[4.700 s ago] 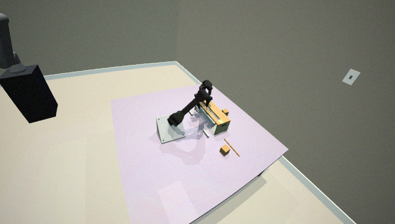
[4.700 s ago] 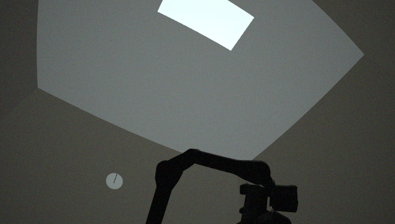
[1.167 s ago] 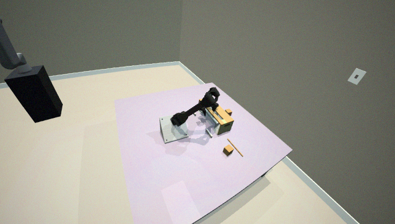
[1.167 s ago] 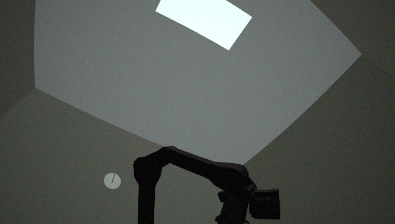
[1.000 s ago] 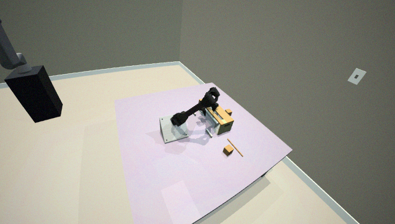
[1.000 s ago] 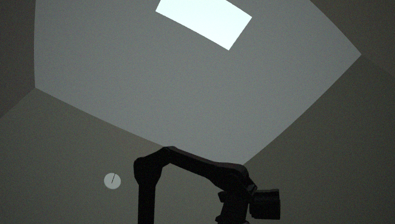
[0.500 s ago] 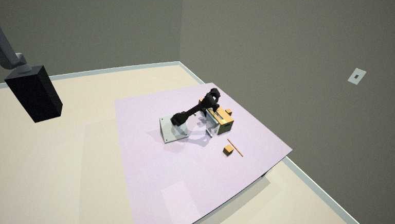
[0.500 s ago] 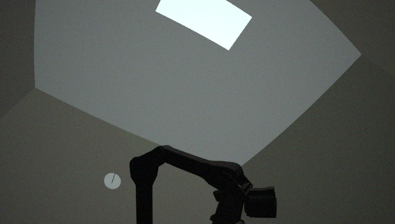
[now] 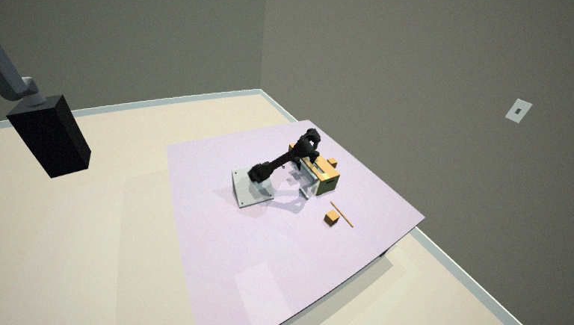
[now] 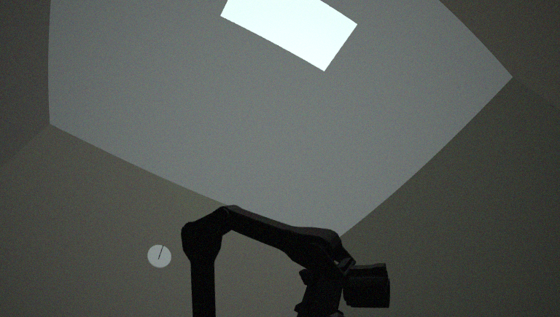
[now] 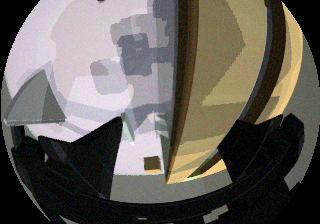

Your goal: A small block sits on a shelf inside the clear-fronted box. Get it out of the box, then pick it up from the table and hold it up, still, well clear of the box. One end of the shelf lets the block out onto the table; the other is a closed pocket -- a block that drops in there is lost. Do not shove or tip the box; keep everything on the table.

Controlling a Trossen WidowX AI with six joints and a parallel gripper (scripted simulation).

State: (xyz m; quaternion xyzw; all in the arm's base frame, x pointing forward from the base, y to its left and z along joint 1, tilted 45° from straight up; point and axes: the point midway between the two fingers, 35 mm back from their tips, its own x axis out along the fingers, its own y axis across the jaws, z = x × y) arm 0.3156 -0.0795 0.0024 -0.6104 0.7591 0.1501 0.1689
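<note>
Right now my gripper tip is 40 mm short of the wooden box, 30 mm to the right of it and 20 mm above it. Also, from my gripper tip: thin wooden stick 330 mm to the right, 80 mm below, 10 mm ahead.
</note>
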